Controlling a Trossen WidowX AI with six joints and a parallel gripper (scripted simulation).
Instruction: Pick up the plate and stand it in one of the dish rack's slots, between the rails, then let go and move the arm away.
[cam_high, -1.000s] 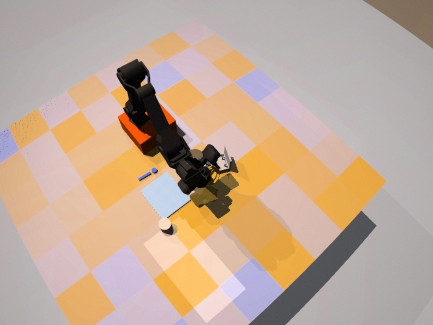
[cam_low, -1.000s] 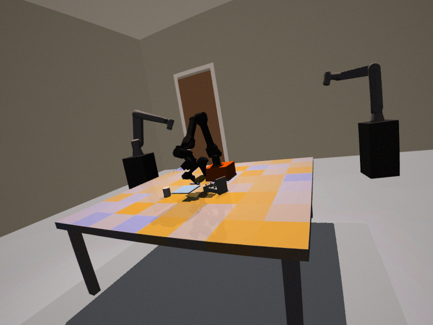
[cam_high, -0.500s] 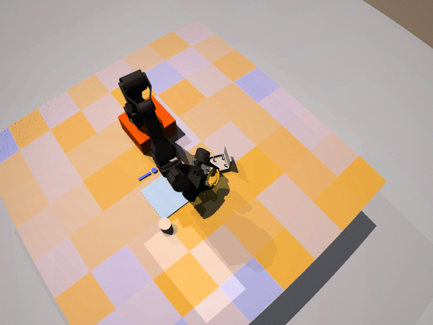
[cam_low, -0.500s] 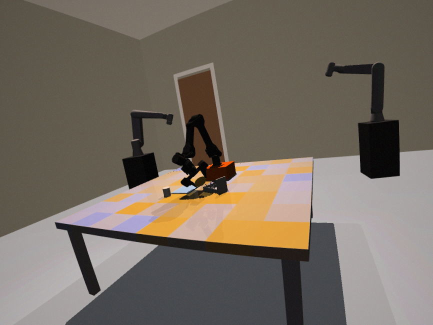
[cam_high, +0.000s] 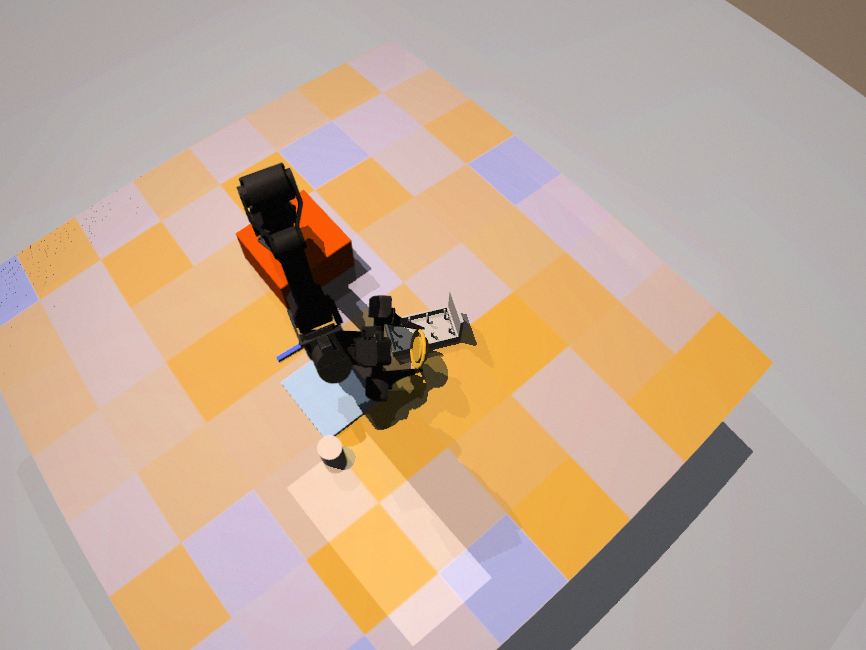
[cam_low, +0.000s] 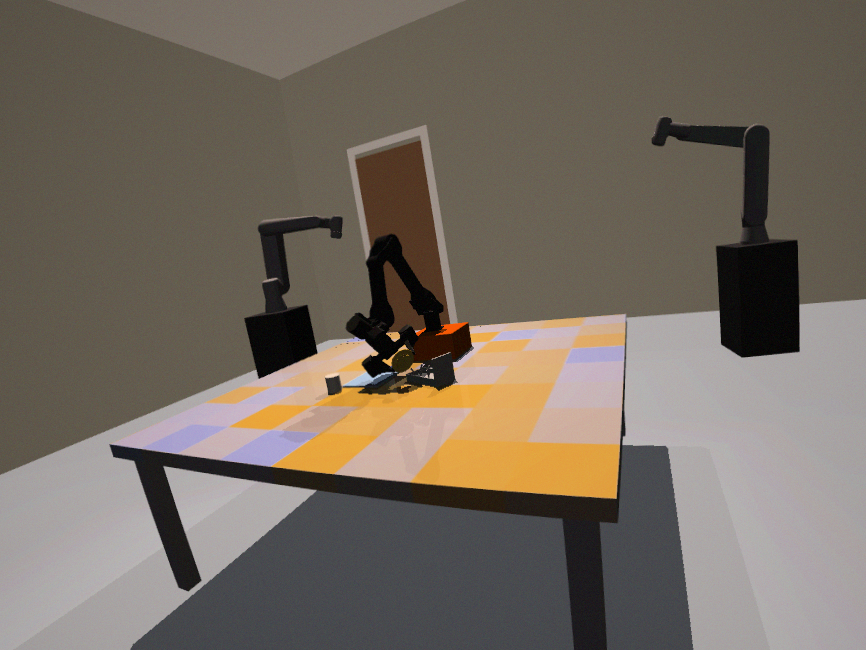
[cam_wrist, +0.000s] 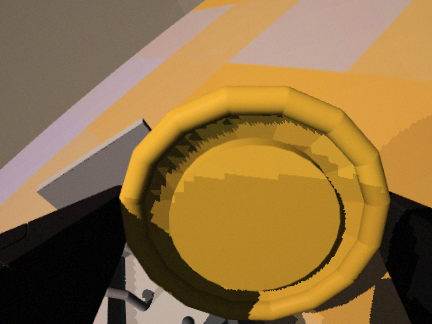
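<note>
Right now my gripper tip is 50 mm to the right of the grey dish rack, 50 mm past it and 50 mm above it. From my gripper tip the other things lie so: white cup: 250 mm to the right, 50 mm below, 10 mm behind; then blue spoon: 210 mm behind, 130 mm to the right, 70 mm below; then plate: 10 mm to the right.
</note>
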